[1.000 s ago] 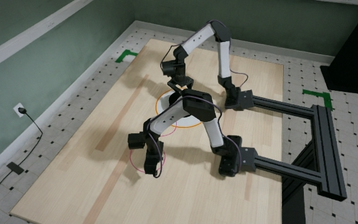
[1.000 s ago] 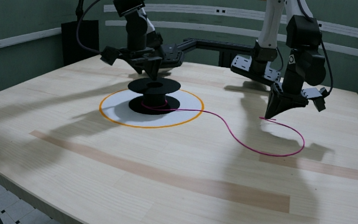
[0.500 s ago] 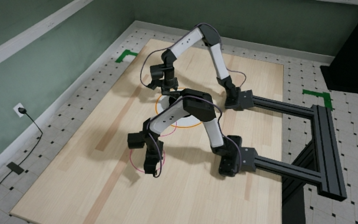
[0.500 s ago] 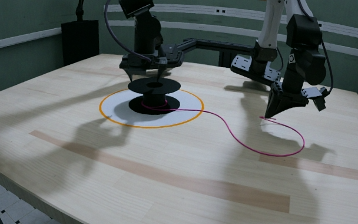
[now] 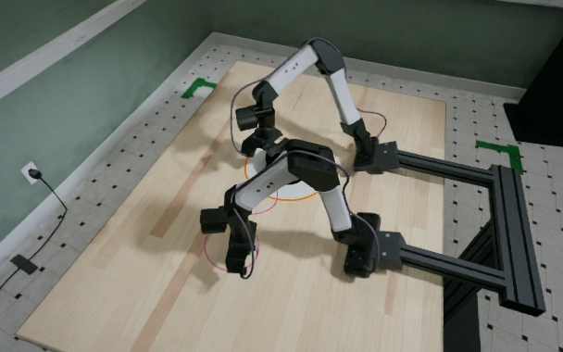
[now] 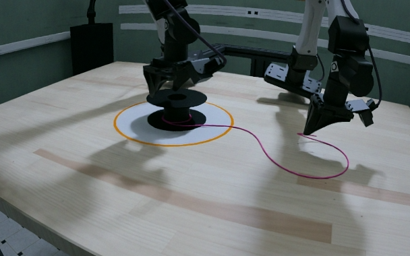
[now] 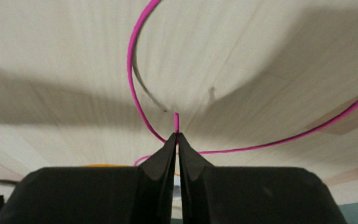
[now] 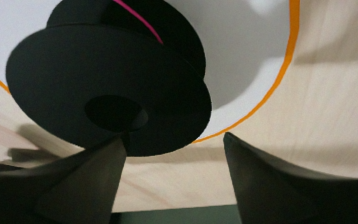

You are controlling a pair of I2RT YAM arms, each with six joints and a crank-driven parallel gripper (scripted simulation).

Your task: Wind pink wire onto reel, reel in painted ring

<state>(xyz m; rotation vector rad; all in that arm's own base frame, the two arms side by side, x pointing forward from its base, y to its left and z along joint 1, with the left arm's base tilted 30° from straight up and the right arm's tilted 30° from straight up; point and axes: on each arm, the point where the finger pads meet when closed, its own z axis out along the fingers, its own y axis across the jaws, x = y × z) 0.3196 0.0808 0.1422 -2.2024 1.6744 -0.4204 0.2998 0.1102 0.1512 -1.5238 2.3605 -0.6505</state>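
Observation:
The black reel lies 60 mm below my right hand, 50 mm behind it and 20 mm to the left of it. Also, from my right hand: orange painted ring 90 mm below, 50 mm behind.

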